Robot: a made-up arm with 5 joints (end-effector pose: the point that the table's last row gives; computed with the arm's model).
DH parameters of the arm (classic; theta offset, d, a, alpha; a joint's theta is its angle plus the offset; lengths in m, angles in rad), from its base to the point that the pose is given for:
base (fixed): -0.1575 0 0.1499 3.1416
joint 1: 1.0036 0 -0.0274 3.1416
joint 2: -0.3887 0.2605 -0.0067 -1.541
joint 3: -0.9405 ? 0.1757 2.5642
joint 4: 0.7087 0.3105 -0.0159 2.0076
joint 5: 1.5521 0 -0.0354 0
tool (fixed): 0.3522 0.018 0 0
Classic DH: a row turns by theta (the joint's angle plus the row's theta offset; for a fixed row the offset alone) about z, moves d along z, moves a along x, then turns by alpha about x.
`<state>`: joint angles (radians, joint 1 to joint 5).
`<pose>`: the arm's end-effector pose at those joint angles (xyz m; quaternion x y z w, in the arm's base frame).
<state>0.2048 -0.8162 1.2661 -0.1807 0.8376</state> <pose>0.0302 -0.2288 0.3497 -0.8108 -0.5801 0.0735 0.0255</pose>
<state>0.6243 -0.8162 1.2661 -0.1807 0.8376</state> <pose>-0.0431 -0.1630 0.3497 -0.9138 -0.3986 0.0666 0.0402</pose>
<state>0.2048 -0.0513 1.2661 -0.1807 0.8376</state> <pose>0.2222 -0.2418 0.3497 0.5357 0.8408 -0.0777 0.0038</pose>
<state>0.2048 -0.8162 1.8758 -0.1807 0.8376</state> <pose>0.0259 -0.2367 0.2047 -0.7826 -0.5790 -0.2284 0.0086</pose>
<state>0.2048 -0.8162 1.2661 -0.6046 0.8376</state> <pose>0.0309 -0.2254 0.3462 -0.8591 -0.4960 -0.1113 0.0601</pose>
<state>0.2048 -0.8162 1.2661 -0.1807 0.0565</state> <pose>0.0546 -0.2180 0.3456 -0.5289 -0.8451 0.0582 0.0515</pose>
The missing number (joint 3, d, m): 0.3728
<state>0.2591 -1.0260 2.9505 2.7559 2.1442</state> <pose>0.0857 -0.1423 0.0433 0.6782 0.0398 -0.2545 0.6882</pose>
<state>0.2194 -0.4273 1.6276 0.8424 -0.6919</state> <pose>0.1172 -0.2347 0.2422 0.2123 -0.9121 0.3388 0.0904</pose>
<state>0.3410 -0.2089 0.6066 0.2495 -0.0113</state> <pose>0.2066 -0.1551 0.4473 -0.1491 -0.8188 0.5357 0.1427</pose>
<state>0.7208 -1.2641 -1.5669 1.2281 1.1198</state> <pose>0.3359 -0.2255 0.2318 0.4871 -0.1439 0.6371 0.5798</pose>
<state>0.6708 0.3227 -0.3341 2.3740 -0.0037</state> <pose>0.3166 0.0455 0.4920 0.5166 0.3437 0.7259 0.2969</pose>
